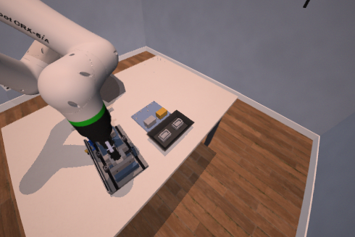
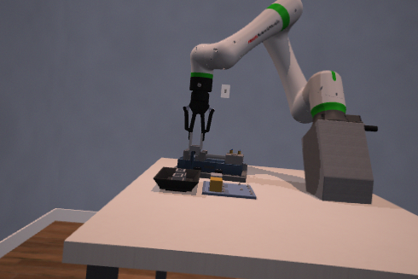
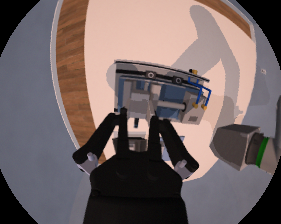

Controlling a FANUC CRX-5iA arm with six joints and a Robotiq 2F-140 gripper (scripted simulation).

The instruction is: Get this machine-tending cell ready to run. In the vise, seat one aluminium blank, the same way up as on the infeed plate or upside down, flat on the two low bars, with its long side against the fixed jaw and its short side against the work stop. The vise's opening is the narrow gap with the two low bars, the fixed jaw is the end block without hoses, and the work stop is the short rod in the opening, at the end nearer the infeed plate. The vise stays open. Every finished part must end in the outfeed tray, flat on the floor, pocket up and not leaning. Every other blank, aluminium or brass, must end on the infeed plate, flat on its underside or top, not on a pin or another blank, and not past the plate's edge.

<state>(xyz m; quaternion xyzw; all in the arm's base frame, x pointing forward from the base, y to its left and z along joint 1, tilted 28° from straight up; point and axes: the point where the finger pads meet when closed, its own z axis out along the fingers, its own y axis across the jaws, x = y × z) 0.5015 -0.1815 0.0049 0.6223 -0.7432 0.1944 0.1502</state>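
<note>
The vise lies 100 mm below my hand, 70 mm behind it and 10 mm to the left of it. From my hand the other things lie so: brass blank (340 mm to the left, 110 mm below, 70 mm behind).
</note>
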